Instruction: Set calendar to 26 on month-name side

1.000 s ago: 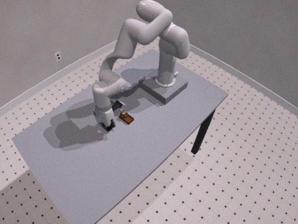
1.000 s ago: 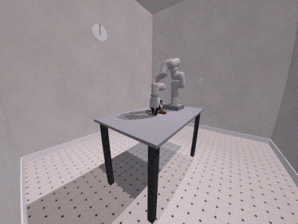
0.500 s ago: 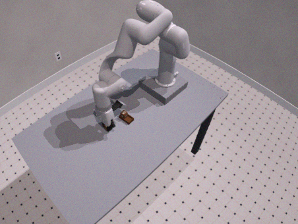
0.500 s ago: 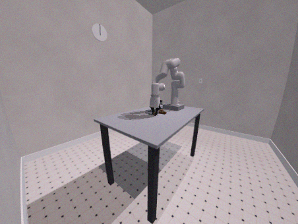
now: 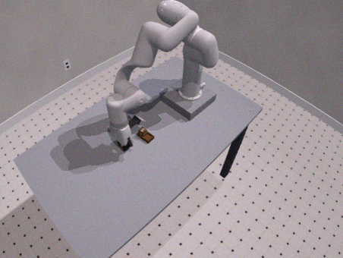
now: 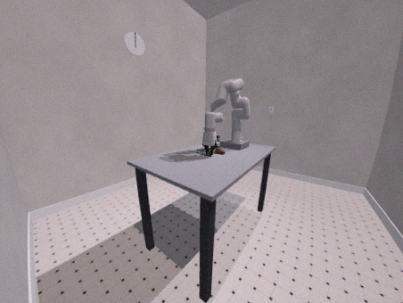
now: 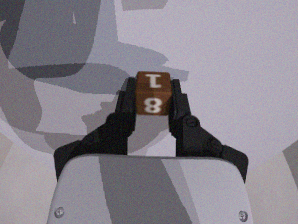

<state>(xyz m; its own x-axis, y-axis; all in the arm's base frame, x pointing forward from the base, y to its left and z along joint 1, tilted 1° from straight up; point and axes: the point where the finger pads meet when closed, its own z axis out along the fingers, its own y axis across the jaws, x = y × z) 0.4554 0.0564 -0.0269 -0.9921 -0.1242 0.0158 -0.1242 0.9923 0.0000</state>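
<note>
Now: the brown cube 20 mm below my hand. The rest, counted from my hand: brown wooden tray: 120 mm behind, 10 mm to the left, 20 mm below.
</note>
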